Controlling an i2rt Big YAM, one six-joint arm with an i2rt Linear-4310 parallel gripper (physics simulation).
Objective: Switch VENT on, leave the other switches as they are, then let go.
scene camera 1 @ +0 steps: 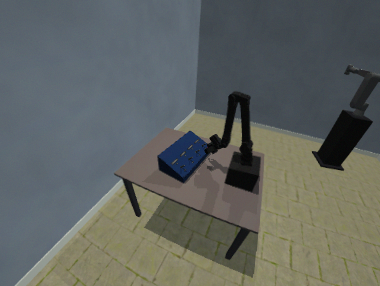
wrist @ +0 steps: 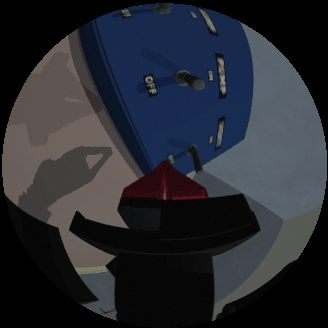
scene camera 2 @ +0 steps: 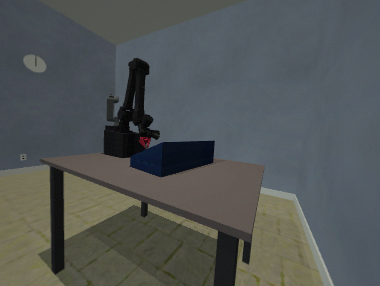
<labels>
same spot on blue sloped switch box: [wrist: 138, 68] = [scene camera 1: 198, 156]
</labels>
